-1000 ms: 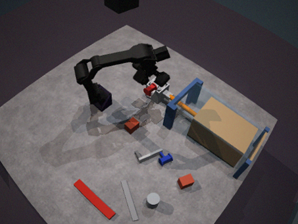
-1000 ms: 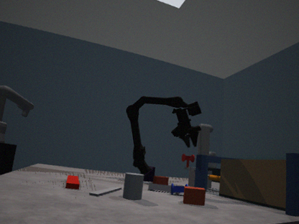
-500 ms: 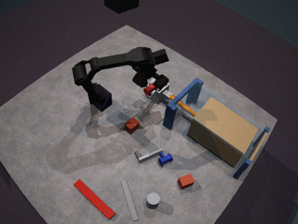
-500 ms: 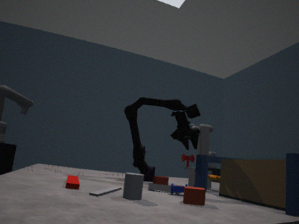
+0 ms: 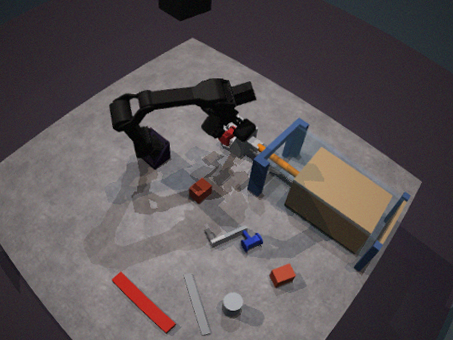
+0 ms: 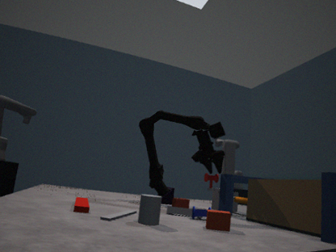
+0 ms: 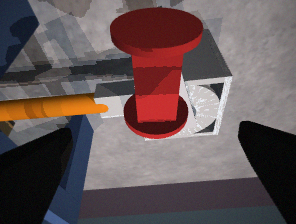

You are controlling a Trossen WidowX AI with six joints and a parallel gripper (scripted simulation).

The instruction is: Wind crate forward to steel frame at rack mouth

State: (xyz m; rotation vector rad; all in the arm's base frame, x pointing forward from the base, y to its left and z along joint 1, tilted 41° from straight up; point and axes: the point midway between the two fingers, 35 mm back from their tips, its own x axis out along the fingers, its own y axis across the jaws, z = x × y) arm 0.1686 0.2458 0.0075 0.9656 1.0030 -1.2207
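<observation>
My gripper tip is now 1 cm past the winch handle with red knob, 2 cm to the right of it and 7 cm above it. The rest, counted from my gripper tip: blue t-shaped piece 28 cm ahead, 17 cm to the right, 15 cm below; grey strip 33 cm ahead, 43 cm to the right, 17 cm below; grey winch 5 cm behind, 7 cm to the left, 14 cm below.
</observation>
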